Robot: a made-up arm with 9 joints. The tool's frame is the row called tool. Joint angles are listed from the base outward.
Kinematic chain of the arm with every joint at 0, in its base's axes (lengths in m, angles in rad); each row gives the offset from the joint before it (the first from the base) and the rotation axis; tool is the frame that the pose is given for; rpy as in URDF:
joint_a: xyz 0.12 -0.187 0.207 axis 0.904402 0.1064 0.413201
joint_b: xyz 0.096 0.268 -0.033 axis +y
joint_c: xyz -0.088 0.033 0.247 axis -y
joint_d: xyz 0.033 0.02 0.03 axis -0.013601 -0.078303 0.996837
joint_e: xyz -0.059 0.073 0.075 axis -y
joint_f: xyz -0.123 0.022 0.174 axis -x
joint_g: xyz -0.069 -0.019 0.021 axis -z
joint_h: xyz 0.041 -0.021 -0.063 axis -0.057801 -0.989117 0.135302
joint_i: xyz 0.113 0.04 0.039 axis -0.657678 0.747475 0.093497
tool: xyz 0.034 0 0.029 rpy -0.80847 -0.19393 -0.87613
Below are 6 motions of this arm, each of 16 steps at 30 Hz.
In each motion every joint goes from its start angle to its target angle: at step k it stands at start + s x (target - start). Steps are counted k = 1, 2, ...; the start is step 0. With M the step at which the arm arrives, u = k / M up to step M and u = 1 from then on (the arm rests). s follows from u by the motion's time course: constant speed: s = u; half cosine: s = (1 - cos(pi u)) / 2; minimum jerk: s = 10 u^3 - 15 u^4 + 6 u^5.
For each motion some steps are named. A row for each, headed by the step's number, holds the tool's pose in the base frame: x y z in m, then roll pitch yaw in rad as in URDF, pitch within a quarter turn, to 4 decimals.
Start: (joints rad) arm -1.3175 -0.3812 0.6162 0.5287 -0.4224 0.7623 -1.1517 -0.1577 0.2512
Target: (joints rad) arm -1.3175 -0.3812 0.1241 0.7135 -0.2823 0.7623 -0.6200 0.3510 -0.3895
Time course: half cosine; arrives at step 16
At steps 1, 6, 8, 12, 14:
1: 0.0284 0.1223 -0.2591 2.6784 0.2007 0.1000
6: 0.0323 0.1903 -0.2432 3.0458 0.2244 0.2614
8: 0.0351 0.2336 -0.2270 -2.9971 0.2150 0.3628
12: 0.0423 0.3093 -0.1840 -2.5542 0.1495 0.5305
14: 0.0452 0.3306 -0.1674 -2.4206 0.1184 0.5743

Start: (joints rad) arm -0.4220 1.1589 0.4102 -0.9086 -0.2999 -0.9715 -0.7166 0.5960 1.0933
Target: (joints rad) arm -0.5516 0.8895 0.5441 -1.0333 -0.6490 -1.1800 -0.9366 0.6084 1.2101
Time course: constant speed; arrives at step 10
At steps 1, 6, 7, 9, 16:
1: 0.8197 0.2463 0.4824 -1.3488 -0.2557 -1.5519
6: 0.7602 0.2469 0.5498 -1.1001 -0.2784 -1.6588
7: 0.7454 0.2480 0.5621 -1.0488 -0.2805 -1.6793
9: 0.7132 0.2511 0.5849 -0.9454 -0.2821 -1.7191
16: 0.6957 0.2529 0.5953 -0.8935 -0.2816 -1.7384

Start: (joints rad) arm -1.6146 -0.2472 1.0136 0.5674 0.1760 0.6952 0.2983 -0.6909 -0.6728
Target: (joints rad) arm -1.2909 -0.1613 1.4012 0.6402 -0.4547 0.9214 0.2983 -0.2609 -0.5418
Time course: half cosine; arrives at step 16
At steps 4, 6, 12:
4: 0.0359 0.1305 -0.1486 2.8328 -0.5457 2.1786
6: 0.0306 0.1510 -0.1511 2.8111 -0.4783 2.1755
12: 0.0267 0.2142 -0.1542 2.7372 -0.2608 2.1181

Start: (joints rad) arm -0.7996 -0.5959 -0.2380 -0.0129 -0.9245 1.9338 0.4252 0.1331 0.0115
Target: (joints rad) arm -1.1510 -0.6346 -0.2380 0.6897 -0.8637 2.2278 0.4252 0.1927 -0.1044
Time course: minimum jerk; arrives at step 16
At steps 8, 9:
8: 0.1967 0.4425 0.0317 2.7587 0.3553 0.8523
9: 0.1876 0.4338 -0.0040 2.7744 0.4739 0.9005

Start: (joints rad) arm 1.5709 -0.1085 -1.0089 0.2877 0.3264 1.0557 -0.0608 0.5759 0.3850
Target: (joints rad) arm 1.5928 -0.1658 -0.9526 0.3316 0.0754 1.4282 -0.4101 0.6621 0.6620
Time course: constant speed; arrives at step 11
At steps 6, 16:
6: 0.2327 -0.5948 0.7261 -0.4686 -0.9312 0.3893
16: 0.1955 -0.6014 0.7023 -0.9831 -1.1265 0.8930

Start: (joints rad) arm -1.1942 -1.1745 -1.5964 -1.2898 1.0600 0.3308 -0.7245 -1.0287 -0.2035
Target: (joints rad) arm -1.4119 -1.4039 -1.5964 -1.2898 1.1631 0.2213 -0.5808 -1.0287 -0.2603
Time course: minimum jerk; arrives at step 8
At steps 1, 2, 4, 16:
1: 0.3208 -0.0244 -0.1736 0.1929 -1.1598 2.3584
2: 0.3226 -0.0331 -0.1761 0.2495 -1.1237 2.3345
4: 0.3295 -0.0728 -0.1858 0.4627 -0.9598 2.2748
16: 0.3345 -0.1242 -0.1947 0.6868 -0.7602 2.2600

